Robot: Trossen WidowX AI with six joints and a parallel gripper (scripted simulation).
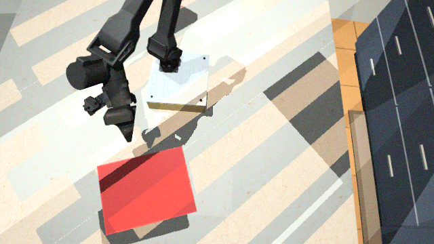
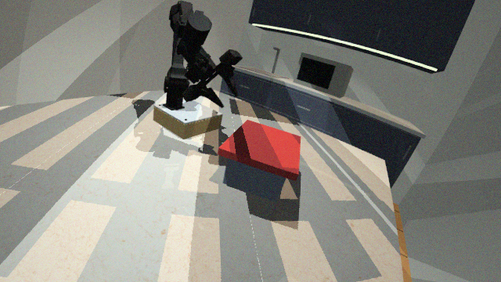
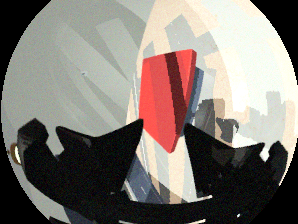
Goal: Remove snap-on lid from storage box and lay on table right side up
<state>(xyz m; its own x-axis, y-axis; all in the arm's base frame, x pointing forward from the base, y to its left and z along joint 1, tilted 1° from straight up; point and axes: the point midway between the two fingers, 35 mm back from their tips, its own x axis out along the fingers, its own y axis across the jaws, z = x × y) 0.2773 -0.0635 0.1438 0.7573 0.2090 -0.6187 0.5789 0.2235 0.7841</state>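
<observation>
Now: the red lid 12 cm ahead of my gripper tip, 8 cm below it and 4 cm to the left of it. Also, from my gripper tip: storage box 13 cm below, 12 cm ahead, 4 cm to the left.
</observation>
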